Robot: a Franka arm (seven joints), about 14 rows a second.
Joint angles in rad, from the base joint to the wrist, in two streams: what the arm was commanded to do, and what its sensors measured. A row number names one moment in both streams.
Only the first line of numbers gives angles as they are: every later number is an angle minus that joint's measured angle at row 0.
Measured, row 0:
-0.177 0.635 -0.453 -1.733 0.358 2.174 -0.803
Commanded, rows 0 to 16:
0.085 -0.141 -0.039 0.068 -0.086 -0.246 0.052
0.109 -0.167 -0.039 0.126 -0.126 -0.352 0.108
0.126 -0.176 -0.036 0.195 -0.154 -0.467 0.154
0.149 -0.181 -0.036 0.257 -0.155 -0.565 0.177
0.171 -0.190 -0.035 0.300 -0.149 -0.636 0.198
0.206 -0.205 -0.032 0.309 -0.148 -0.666 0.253
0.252 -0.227 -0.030 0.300 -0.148 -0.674 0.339
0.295 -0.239 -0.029 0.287 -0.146 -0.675 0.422
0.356 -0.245 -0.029 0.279 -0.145 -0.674 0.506
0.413 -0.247 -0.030 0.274 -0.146 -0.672 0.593
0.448 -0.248 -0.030 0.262 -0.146 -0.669 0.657
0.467 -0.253 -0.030 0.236 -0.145 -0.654 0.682
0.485 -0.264 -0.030 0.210 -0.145 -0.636 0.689
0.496 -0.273 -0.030 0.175 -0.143 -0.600 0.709
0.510 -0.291 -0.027 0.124 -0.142 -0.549 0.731
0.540 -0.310 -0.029 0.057 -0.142 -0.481 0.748
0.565 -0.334 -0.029 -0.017 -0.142 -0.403 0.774
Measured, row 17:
0.516 -0.246 -0.021 0.157 -0.136 -0.531 0.722
